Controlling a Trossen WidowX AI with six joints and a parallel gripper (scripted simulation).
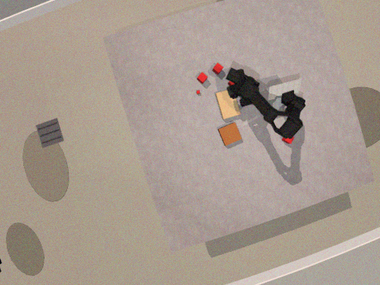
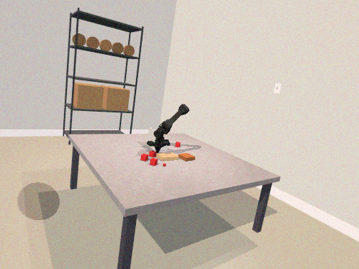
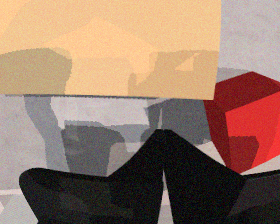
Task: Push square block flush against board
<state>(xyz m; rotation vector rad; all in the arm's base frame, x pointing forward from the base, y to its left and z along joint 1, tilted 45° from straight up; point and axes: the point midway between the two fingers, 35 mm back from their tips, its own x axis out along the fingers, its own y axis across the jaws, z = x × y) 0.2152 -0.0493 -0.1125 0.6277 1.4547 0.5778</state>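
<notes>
Right now my gripper tip is 8 cm short of the tan board and 5 cm to the right of it. The rest, counted from my gripper tip: red ball (21 cm ahead, 6 cm to the right, 1 cm below); then orange square block (21 cm to the left, 12 cm ahead).
</notes>
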